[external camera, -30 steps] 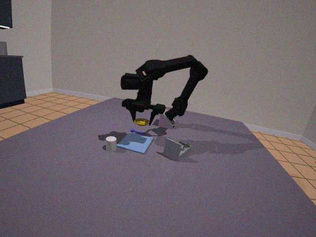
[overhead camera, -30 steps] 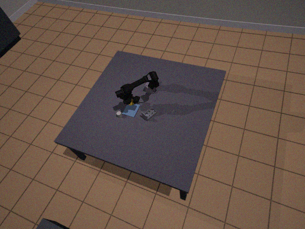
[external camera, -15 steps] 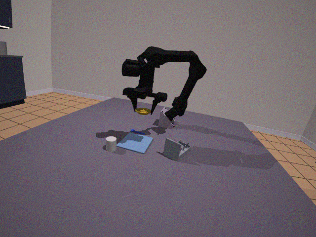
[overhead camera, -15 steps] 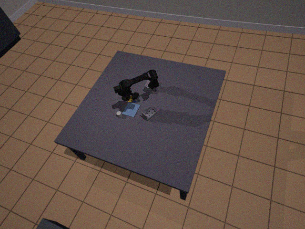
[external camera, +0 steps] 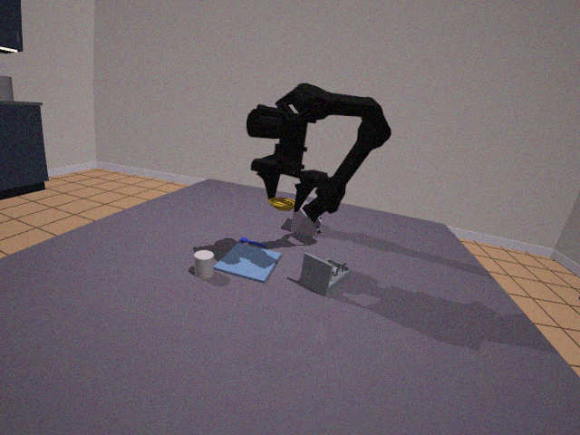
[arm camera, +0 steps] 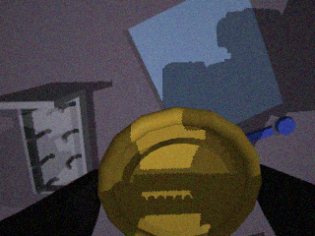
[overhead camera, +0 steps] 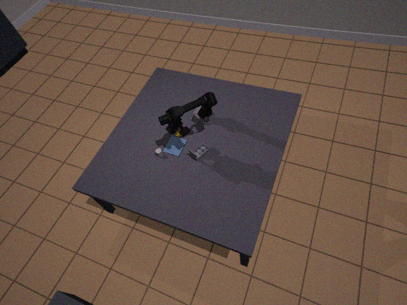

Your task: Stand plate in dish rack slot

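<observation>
Now: the grey dish rack 10 mm ahead of my gripper tip, 140 mm to the left of it and 130 mm below it. The rest, counted from my gripper tip: white cup: 130 mm ahead, 140 mm to the right, 130 mm below; light blue mat: 20 mm ahead, 60 mm to the right, 150 mm below; yellow plate: 10 mm above.
</observation>
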